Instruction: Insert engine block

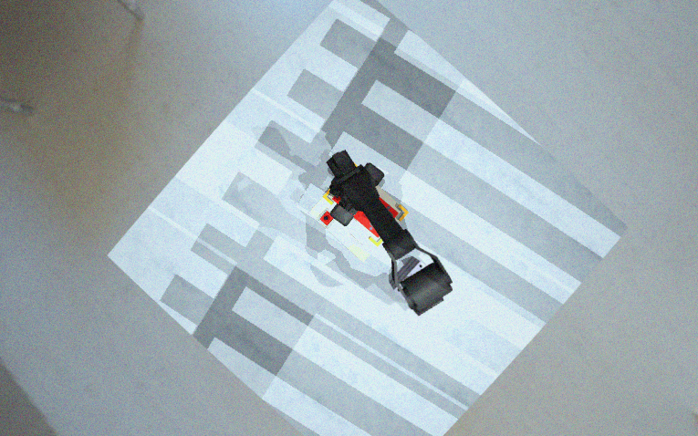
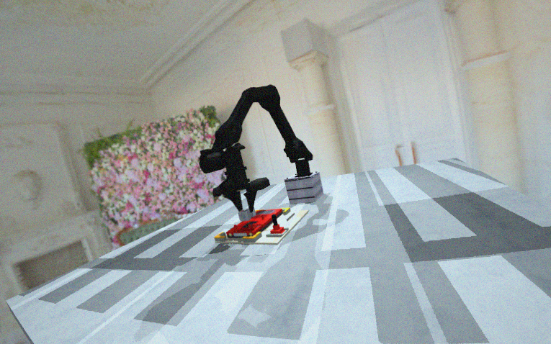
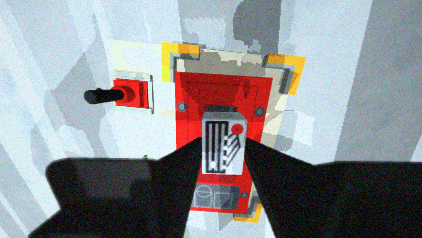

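Right now my gripper tip is 1 cm above the engine block.
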